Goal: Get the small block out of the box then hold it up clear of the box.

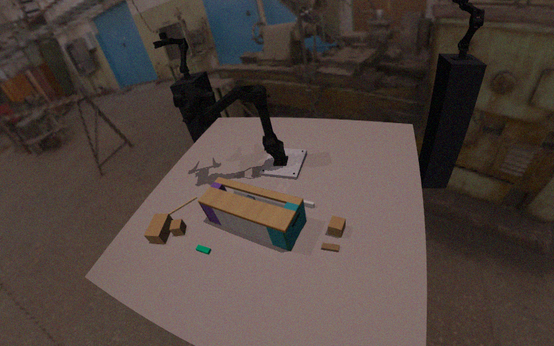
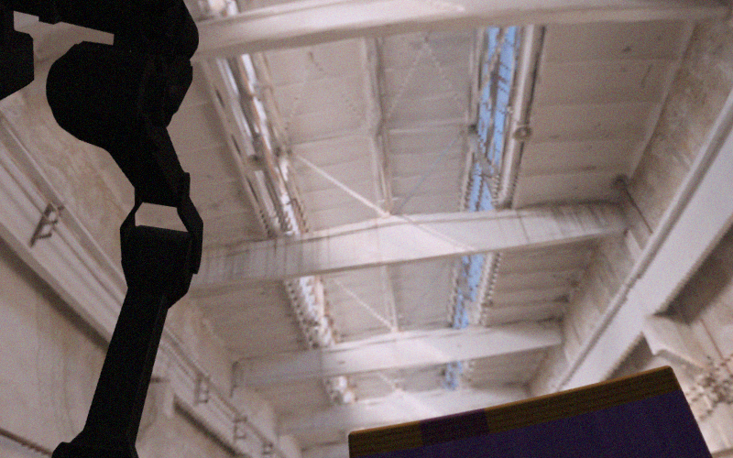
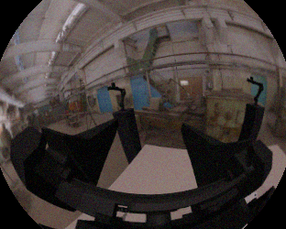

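Right now my gripper tip is 390 mm short of the box, 340 mm above it and 330 mm to the right of it. The rest, counted from my gripper tip: thin stick: 400 mm below, 380 mm ahead, 70 mm to the right.
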